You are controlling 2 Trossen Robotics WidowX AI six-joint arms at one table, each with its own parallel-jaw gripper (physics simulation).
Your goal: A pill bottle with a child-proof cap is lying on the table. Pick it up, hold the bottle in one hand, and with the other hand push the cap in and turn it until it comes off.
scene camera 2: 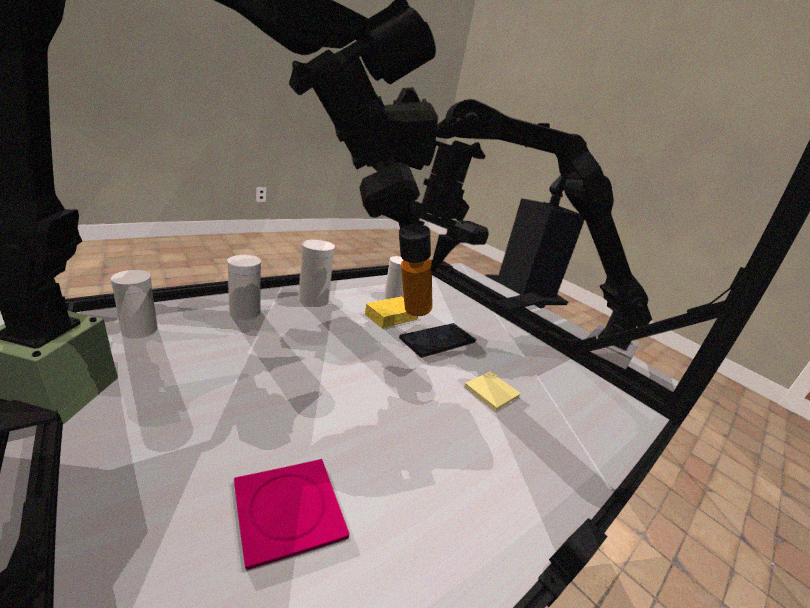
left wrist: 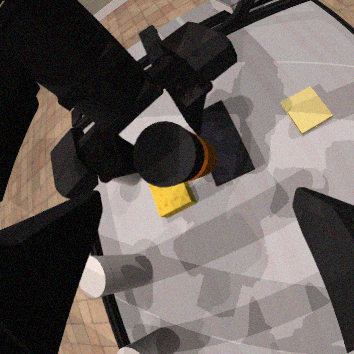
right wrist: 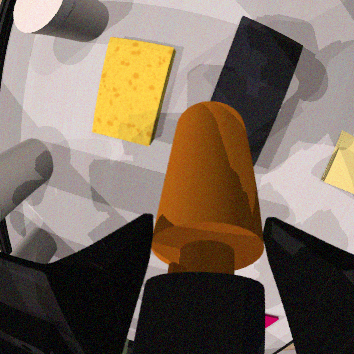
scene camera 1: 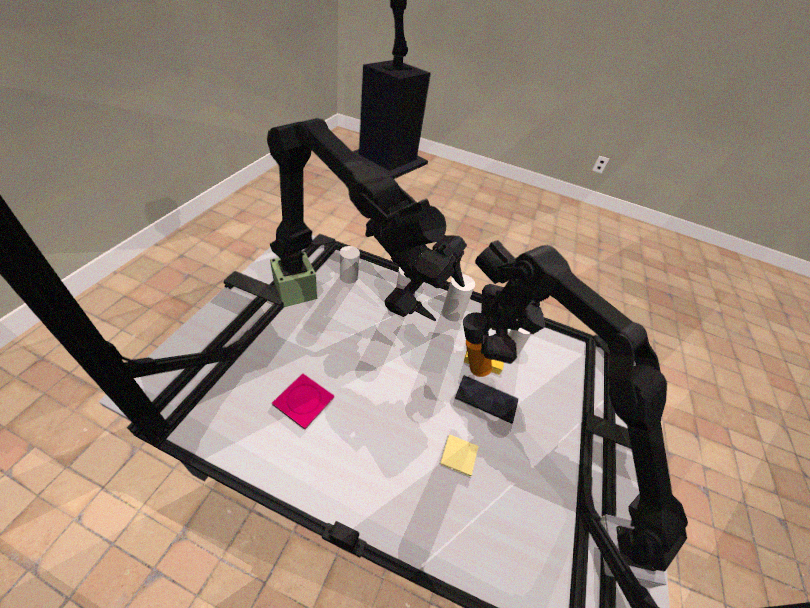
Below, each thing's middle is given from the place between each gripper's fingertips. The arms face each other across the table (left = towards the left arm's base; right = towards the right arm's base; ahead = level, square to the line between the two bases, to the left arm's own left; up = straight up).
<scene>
Right now the orange pill bottle [scene camera 2: 416,277] is 20 mm below my right hand. The rest, counted from my right hand: black cap [scene camera 2: 415,245] 10 mm behind, 20 mm to the left, 40 mm above; then black tile [scene camera 1: 472,392] 10 mm behind, 70 mm to the right, 150 mm below.
The black cap lies 7 cm below my left hand, 6 cm to the right of it and 5 cm ahead of it. From my left hand the other things lie so: black tile (27 cm below, 15 cm to the right, 6 cm ahead); then orange pill bottle (14 cm below, 8 cm to the right, 7 cm ahead).
</scene>
